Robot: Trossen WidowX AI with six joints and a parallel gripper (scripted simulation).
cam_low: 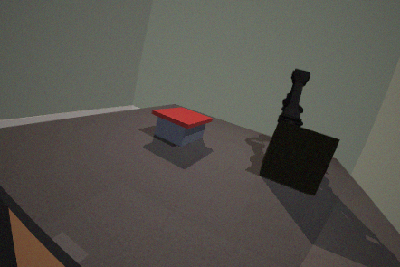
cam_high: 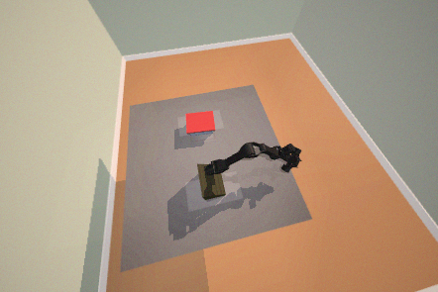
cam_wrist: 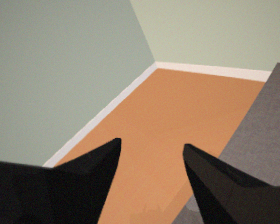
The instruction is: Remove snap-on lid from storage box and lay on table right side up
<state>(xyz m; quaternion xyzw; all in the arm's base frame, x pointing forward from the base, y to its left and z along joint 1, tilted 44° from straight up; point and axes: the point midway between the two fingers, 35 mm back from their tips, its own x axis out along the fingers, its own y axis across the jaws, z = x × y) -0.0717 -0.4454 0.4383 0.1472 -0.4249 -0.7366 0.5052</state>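
Now: gripper tip 650 mm to the right of the red lid, 540 mm short of it and 50 mm above it. Round my gripper tip: blue storage box 650 mm to the left, 540 mm ahead, 100 mm below.
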